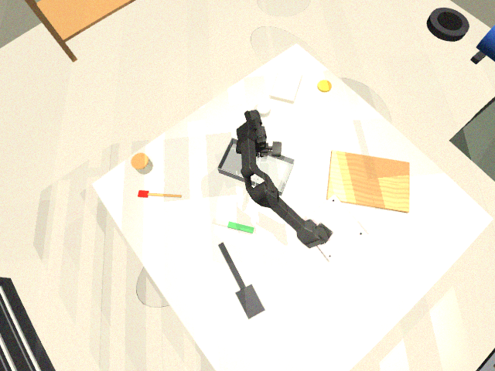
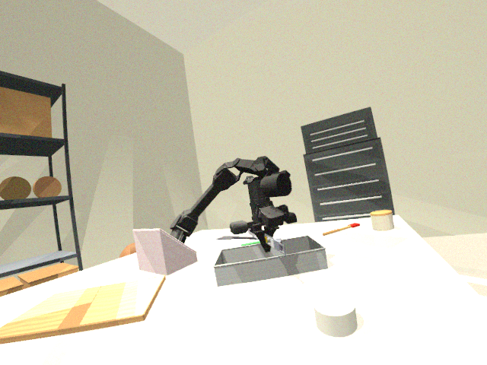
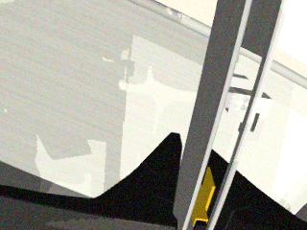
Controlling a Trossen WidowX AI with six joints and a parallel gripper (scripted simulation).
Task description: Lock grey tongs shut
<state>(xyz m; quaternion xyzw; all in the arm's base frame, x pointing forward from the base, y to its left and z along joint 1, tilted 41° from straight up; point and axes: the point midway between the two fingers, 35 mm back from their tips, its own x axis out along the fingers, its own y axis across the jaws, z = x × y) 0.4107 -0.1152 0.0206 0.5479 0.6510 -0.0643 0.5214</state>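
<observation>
My gripper tip is now 10 mm past the grey roasting tin, 30 mm to the right of it and 30 mm above it. From my gripper tip the other things lie so: wooden board (420 mm behind, 270 mm to the right, 50 mm below); cream slab (190 mm ahead, 400 mm to the right, 50 mm below); tan-lidded jar (380 mm ahead, 380 mm to the left, 30 mm below).
</observation>
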